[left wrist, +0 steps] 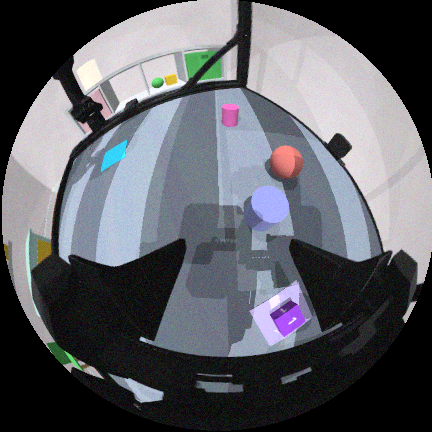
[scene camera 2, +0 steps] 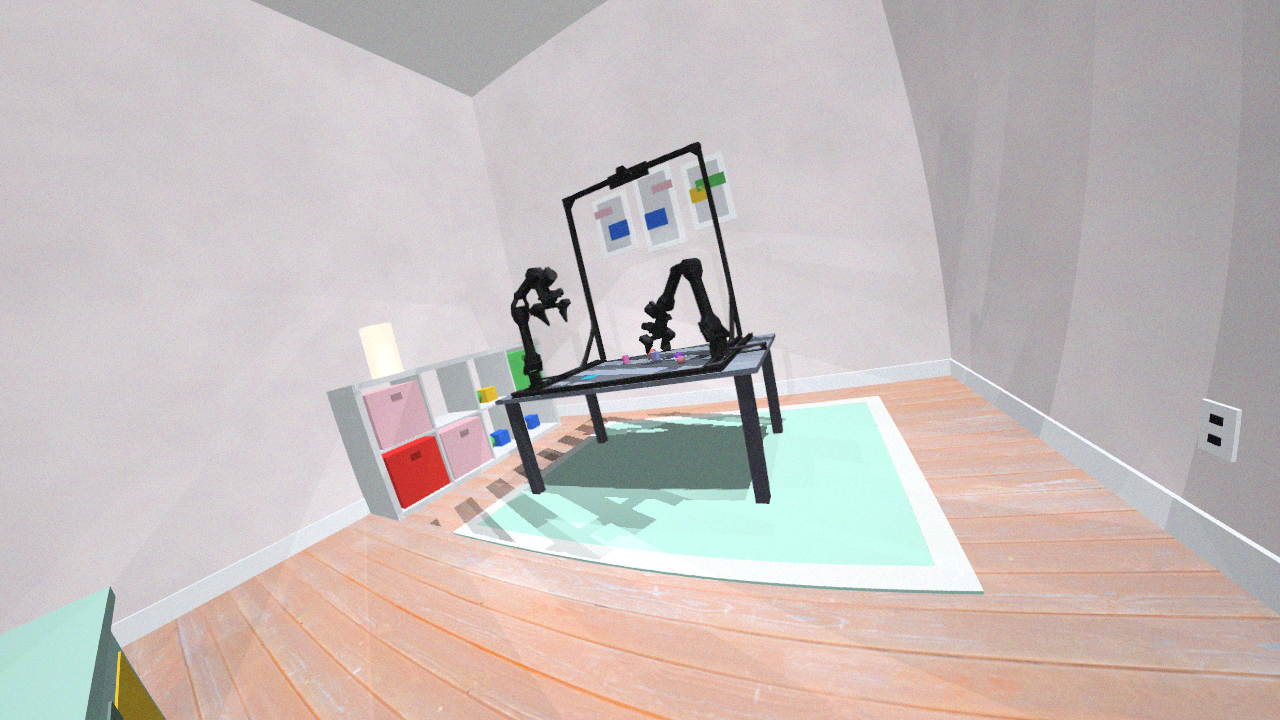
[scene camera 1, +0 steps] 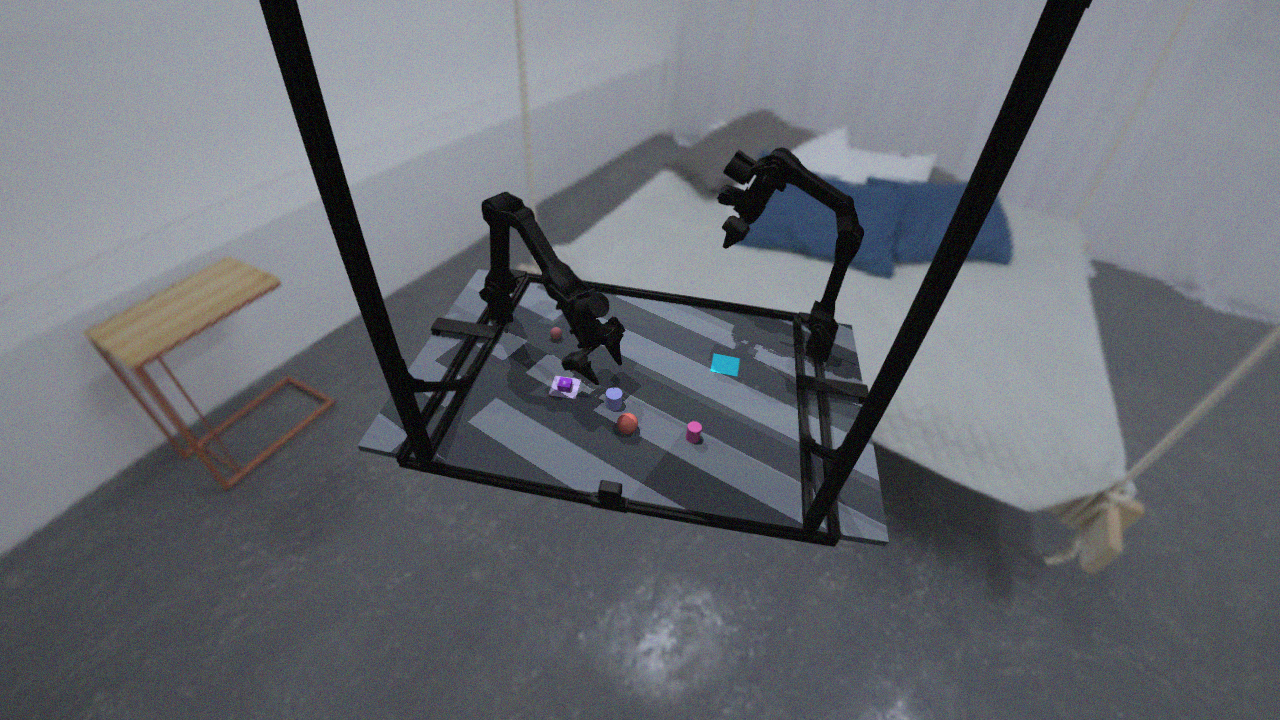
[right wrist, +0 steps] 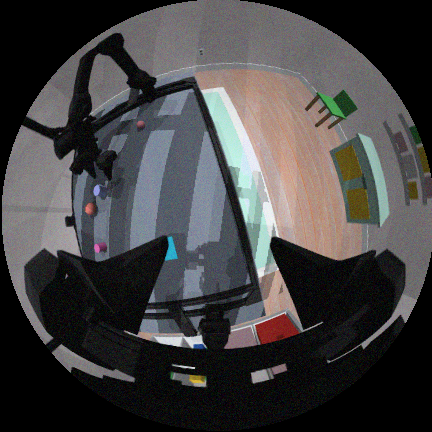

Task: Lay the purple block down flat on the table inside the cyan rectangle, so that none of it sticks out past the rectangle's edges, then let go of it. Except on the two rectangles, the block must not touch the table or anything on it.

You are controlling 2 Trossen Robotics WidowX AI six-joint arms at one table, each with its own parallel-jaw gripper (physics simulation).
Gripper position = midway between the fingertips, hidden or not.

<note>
My left gripper [scene camera 1: 609, 374] is open, with nothing in its grasp. Also in view: a lavender cylinder [left wrist: 268, 205]. My right gripper [scene camera 1: 730, 240] is open and holds nothing. A purple block [left wrist: 287, 317] and an orange-red ball [left wrist: 285, 161] rest on the table. I also see a lilac rectangle [left wrist: 260, 313].
My left gripper shows as well in the left wrist view [left wrist: 239, 244] and in the right wrist view [right wrist: 102, 178]. My right gripper is seen too in scene camera 2 [scene camera 2: 558, 323] and in the right wrist view [right wrist: 220, 241]. The right wrist view does not show the purple block, which is hidden by my left gripper.
</note>
